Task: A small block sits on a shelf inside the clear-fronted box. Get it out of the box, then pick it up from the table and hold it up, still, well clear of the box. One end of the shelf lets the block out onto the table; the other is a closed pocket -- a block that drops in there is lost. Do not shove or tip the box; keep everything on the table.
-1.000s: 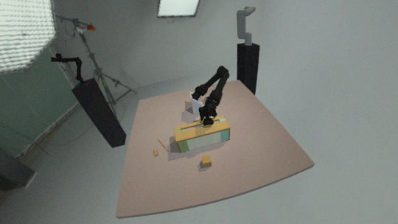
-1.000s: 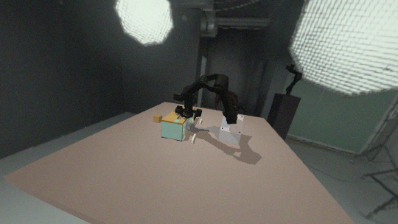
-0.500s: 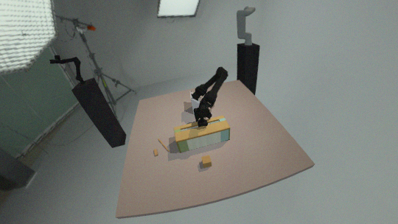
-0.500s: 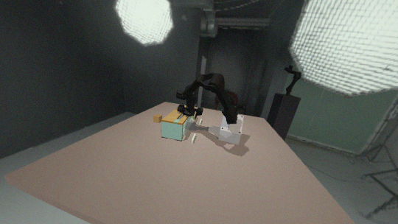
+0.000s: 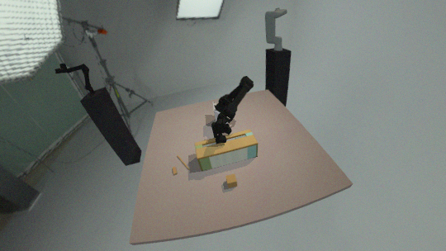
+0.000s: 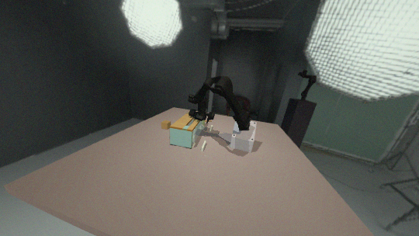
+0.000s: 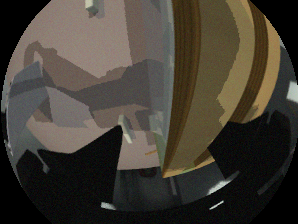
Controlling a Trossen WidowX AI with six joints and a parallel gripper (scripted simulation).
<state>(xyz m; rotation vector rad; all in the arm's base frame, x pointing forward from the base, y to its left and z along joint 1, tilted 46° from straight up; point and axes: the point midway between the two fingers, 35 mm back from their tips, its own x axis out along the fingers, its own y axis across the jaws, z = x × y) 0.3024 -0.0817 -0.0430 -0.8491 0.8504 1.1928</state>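
Right now the brownish block is 60 mm ahead of my gripper tip and 20 mm to the right of it. Round my gripper tip: thin stick: 20 mm ahead, 260 mm to the right, 80 mm below; then box: 40 mm ahead, 50 mm to the left, 20 mm below.
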